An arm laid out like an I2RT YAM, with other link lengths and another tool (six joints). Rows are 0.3 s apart.
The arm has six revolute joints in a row. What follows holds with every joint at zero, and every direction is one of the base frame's. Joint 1 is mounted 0.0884 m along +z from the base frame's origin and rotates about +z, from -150 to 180 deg. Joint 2 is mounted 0.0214 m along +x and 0.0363 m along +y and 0.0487 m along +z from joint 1 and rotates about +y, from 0 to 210 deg. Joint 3 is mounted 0.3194 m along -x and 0.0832 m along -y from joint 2 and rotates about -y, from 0 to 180 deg. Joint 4 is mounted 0.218 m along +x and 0.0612 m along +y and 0.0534 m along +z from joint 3 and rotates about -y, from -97 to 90 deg. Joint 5 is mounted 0.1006 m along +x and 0.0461 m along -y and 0.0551 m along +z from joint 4 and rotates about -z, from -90 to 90 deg. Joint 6 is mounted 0.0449 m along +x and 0.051 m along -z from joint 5 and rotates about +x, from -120 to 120 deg. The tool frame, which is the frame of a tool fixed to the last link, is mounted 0.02 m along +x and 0.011 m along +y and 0.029 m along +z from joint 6; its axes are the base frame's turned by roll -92.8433, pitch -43.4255 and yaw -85.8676 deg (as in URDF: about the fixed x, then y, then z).
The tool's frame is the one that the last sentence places.
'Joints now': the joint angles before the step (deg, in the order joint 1, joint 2, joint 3, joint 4, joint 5, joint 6). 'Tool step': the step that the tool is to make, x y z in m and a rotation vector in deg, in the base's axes. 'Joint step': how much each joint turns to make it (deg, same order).
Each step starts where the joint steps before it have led.
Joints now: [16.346, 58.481, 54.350, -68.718, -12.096, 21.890]
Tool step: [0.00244, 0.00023, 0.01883, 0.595, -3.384, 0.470]
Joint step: [-0.285, -0.517, 3.502, -0.781, 0.110, -0.853]
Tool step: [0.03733, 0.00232, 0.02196, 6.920, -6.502, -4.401]
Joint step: [-3.141, 3.419, 2.449, 9.819, -4.070, 3.376]
